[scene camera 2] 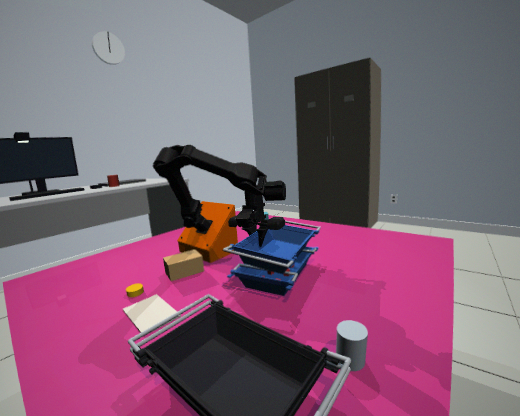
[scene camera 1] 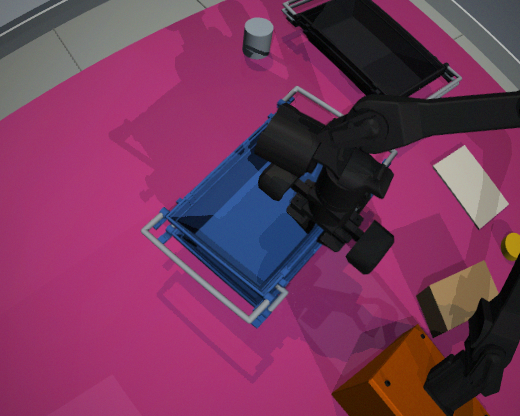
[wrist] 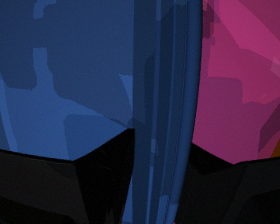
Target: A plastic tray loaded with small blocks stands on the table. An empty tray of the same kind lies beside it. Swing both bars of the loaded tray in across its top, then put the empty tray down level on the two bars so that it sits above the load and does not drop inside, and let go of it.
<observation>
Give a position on a white card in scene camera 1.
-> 474,190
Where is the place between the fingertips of my gripper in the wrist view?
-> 148,136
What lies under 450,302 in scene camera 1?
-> A cardboard box.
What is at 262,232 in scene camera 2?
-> My gripper.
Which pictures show my gripper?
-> Scene camera 2, scene camera 1 and the wrist view: all of them.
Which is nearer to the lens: the white card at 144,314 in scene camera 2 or the grey cylinder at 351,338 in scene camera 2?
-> The grey cylinder.
</observation>
